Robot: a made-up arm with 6 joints. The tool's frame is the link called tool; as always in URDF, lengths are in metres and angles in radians. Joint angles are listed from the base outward. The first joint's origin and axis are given. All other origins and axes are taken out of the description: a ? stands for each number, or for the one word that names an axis. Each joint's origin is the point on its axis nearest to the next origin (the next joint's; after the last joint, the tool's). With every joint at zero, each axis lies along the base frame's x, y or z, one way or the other. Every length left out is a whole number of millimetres.
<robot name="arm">
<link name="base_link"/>
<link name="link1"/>
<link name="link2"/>
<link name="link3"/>
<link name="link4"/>
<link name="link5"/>
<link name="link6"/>
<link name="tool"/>
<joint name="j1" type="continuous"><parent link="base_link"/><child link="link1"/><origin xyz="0.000 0.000 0.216"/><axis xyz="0 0 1"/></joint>
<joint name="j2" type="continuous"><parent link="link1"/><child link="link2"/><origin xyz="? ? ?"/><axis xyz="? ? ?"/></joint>
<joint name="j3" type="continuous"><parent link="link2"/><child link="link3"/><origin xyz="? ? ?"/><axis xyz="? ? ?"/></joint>
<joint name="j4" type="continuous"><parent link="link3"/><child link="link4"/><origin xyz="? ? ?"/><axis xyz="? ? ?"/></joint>
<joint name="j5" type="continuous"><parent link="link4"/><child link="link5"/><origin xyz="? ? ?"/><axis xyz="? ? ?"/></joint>
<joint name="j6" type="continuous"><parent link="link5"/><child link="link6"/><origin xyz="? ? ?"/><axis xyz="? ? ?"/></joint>
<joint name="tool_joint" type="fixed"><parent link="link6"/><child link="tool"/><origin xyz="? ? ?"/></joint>
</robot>
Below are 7 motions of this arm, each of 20 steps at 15 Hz.
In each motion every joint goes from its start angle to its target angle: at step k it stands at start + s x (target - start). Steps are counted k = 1, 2, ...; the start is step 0. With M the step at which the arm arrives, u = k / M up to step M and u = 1 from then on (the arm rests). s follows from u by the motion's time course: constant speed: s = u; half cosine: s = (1 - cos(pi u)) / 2; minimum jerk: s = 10 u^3 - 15 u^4 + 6 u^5.
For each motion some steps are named. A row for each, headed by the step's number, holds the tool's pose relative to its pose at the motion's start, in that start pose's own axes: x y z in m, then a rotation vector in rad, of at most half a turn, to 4 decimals.
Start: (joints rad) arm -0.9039 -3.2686 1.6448 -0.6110 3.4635 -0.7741
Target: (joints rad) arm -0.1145 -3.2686 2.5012 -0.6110 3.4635 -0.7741
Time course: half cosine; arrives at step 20
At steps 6, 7, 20:
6: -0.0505 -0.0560 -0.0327 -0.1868 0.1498 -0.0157
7: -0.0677 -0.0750 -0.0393 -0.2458 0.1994 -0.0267
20: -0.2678 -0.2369 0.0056 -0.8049 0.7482 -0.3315

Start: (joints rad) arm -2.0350 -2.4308 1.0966 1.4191 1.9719 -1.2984
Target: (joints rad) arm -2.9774 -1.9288 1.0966 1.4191 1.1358 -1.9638
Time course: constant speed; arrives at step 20
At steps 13, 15, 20:
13: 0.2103 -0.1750 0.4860 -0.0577 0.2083 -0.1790
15: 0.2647 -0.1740 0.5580 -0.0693 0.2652 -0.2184
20: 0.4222 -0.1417 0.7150 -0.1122 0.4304 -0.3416

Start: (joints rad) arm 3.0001 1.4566 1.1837 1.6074 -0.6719 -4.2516
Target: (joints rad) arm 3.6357 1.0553 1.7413 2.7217 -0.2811 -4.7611
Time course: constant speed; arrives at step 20
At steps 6, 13, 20:
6: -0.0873 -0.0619 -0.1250 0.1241 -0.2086 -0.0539
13: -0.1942 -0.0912 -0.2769 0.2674 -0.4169 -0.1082
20: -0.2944 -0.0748 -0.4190 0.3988 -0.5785 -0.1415

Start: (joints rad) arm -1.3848 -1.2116 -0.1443 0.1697 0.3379 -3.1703
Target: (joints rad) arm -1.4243 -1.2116 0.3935 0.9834 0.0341 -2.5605
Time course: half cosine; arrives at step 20
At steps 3, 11, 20:
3: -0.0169 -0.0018 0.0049 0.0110 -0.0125 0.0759
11: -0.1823 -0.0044 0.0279 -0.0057 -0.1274 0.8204
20: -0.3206 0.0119 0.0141 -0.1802 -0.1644 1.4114

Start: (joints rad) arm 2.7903 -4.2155 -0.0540 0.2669 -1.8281 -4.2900
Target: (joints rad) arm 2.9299 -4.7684 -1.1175 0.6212 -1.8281 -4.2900
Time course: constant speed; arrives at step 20
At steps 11, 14, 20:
11: 0.2098 0.1170 0.4769 -0.8455 0.0780 0.3322
14: 0.2679 0.2052 0.5674 -1.0677 0.0855 0.4500
20: 0.3612 0.4231 0.6759 -1.4962 0.0927 0.7188

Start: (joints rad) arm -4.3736 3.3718 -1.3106 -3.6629 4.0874 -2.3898
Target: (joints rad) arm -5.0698 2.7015 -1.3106 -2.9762 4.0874 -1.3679
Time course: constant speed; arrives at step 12
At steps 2, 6, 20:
2: -0.0448 -0.0171 -0.0598 -0.1845 0.1258 0.1912
6: -0.1547 -0.1002 -0.1567 -0.5040 0.4184 0.5784
20: -0.3177 -0.3373 -0.2130 -0.8765 0.9290 1.1213

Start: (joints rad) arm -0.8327 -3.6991 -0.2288 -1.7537 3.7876 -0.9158
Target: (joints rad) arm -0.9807 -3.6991 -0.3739 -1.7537 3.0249 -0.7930
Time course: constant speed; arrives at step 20
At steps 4, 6, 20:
4: -0.0155 -0.0367 -0.0138 0.0933 -0.0858 -0.0061
6: -0.0240 -0.0547 -0.0217 0.1378 -0.1308 -0.0085
20: -0.0912 -0.1725 -0.0922 0.4090 -0.4806 -0.0086

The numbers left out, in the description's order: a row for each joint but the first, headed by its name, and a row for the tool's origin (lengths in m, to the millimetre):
j2: xyz 0.000 0.023 0.000, axis 0 1 0
j3: xyz 0.000 0.000 0.426, axis 0 1 0
j4: xyz 0.000 0.000 0.527, axis 0 0 1
j5: xyz 0.000 0.000 0.000, axis 0 1 0
j6: xyz 0.000 0.000 0.176, axis 0 0 1
tool: xyz 0.000 0.000 0.000

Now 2 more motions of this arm.
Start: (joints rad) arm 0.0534 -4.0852 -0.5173 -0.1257 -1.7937 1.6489
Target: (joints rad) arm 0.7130 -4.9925 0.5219 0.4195 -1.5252 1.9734
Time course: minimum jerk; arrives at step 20
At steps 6, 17, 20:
6: 0.0703 -0.0476 0.0497 0.0462 -0.1014 0.1438
17: 0.4599 -0.0354 0.3355 0.3482 -0.5652 0.8824
20: 0.4710 -0.0278 0.3444 0.3604 -0.5795 0.9064

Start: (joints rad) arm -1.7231 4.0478 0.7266 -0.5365 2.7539 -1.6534
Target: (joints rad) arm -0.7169 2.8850 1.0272 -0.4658 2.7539 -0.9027
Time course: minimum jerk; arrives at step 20
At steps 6, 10, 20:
6: 0.1388 0.0705 0.0461 0.0422 -0.2001 0.1930
10: 0.3273 0.2461 0.2159 0.0573 -0.5978 0.6479
20: 0.2985 0.5185 0.4763 -0.0826 -1.1119 1.4270

